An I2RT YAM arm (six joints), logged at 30 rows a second.
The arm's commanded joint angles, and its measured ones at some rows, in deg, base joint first. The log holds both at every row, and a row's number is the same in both.
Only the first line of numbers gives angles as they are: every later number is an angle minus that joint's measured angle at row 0.
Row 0, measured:
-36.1 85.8 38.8 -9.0 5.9 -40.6
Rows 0 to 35, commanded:
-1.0 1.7 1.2 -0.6 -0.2 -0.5
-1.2 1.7 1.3 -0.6 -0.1 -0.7
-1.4 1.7 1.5 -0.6 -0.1 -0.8
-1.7 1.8 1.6 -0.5 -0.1 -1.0
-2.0 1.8 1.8 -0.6 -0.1 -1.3
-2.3 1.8 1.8 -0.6 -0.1 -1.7
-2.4 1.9 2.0 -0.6 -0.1 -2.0
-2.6 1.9 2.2 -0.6 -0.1 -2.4
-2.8 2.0 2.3 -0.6 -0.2 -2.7
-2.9 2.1 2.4 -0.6 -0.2 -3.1
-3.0 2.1 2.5 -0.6 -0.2 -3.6
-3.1 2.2 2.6 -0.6 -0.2 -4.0
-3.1 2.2 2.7 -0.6 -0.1 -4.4
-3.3 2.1 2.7 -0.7 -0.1 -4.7
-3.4 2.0 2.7 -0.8 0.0 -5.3
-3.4 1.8 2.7 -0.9 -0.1 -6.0
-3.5 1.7 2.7 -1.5 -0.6 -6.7
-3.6 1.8 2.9 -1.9 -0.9 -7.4
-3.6 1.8 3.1 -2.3 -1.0 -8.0
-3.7 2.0 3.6 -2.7 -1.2 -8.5
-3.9 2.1 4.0 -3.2 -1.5 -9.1
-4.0 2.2 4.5 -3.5 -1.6 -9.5
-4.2 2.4 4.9 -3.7 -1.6 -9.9
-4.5 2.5 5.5 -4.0 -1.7 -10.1
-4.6 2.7 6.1 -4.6 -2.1 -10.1
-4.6 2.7 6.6 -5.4 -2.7 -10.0
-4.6 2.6 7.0 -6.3 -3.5 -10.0
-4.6 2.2 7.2 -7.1 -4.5 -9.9
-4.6 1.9 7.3 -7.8 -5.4 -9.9
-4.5 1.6 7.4 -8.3 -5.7 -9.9
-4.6 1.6 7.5 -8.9 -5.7 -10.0
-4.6 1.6 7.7 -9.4 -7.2 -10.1
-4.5 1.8 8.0 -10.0 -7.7 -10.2
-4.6 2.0 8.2 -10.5 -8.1 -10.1
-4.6 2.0 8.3 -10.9 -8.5 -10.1
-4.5 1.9 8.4 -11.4 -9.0 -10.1
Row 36, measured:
-3.5 1.6 5.7 -12.1 -8.5 -8.0
